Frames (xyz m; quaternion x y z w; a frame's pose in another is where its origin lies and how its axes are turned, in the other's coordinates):
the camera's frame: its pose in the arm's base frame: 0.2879 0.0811 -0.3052 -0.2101 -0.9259 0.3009 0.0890
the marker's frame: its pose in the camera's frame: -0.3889 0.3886 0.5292 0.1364 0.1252 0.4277 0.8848
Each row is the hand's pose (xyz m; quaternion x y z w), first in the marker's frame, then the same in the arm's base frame.
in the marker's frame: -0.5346 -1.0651 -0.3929 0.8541 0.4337 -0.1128 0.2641
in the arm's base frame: 0.1916 -0.3239 0.1810 -0.1785 0.1390 0.4110 0.8831
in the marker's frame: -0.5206 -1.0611 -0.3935 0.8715 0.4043 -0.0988 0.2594
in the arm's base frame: 0.1915 -0.3113 0.1736 -0.1716 0.1549 0.4401 0.8677
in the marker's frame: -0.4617 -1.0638 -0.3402 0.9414 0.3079 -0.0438 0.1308
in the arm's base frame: 0.1421 -0.2812 0.1191 -0.0852 0.2945 0.4992 0.8104
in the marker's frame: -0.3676 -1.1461 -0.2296 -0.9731 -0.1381 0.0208 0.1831
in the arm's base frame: -0.0107 -0.2391 0.0670 0.1616 0.5179 0.4991 0.6757
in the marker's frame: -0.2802 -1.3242 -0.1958 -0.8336 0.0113 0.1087 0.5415
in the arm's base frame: -0.1859 -0.1636 0.1312 0.4860 0.6366 0.3422 0.4914
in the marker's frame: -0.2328 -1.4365 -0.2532 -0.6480 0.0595 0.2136 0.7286
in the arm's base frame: -0.2457 -0.0888 0.2260 0.6726 0.6200 0.1602 0.3708
